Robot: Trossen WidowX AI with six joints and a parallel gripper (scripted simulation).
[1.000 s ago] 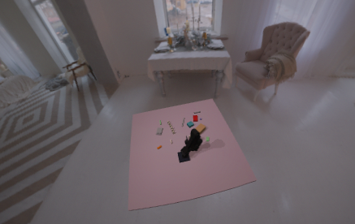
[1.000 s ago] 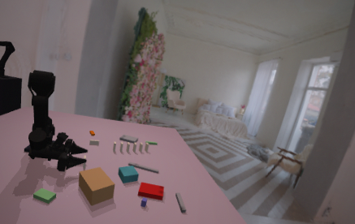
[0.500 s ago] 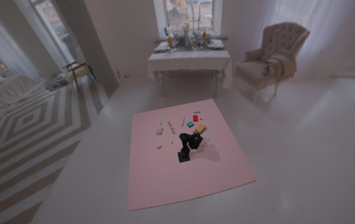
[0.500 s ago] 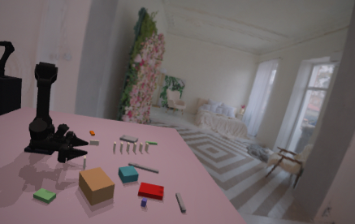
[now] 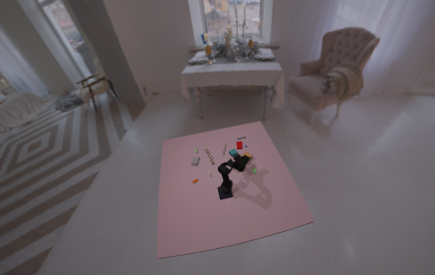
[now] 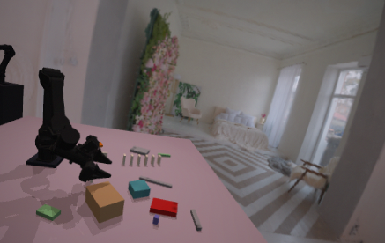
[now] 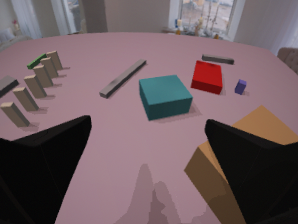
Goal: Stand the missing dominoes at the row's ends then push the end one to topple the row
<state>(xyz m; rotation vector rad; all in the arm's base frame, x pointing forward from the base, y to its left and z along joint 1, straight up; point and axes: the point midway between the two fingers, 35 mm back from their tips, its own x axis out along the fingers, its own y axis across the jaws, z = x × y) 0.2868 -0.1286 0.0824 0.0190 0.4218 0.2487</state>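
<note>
My gripper tip is now 120 mm short of the teal block and 70 mm above it. From my gripper tip the other things lie so: tan cube: 110 mm to the right, 60 mm below, 10 mm ahead; green tile: 180 mm to the right, 140 mm behind, 80 mm below; grey bar: 180 mm ahead, 90 mm to the left, 80 mm below.
</note>
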